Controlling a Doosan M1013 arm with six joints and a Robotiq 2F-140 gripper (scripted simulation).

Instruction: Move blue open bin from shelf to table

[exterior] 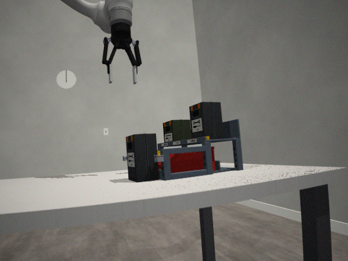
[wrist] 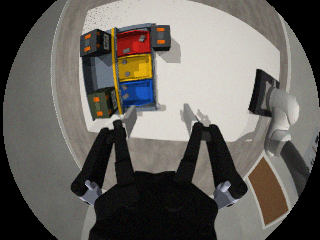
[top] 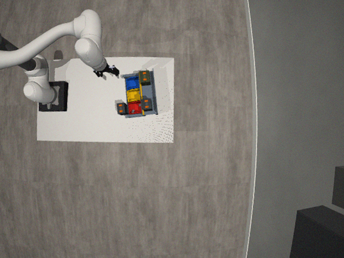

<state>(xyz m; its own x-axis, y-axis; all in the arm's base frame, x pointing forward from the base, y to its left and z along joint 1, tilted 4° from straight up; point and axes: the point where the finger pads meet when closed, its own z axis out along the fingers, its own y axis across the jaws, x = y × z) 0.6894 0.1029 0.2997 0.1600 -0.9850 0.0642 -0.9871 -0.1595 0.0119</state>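
Now: the blue open bin 12 cm ahead of my hand, 5 cm to the left of it and 32 cm below it. The rest, counted from my hand: yellow bin 14 cm ahead, 6 cm to the right, 32 cm below; then green box 21 cm ahead, 7 cm to the left, 22 cm below; then red bin 16 cm ahead, 17 cm to the right, 32 cm below.
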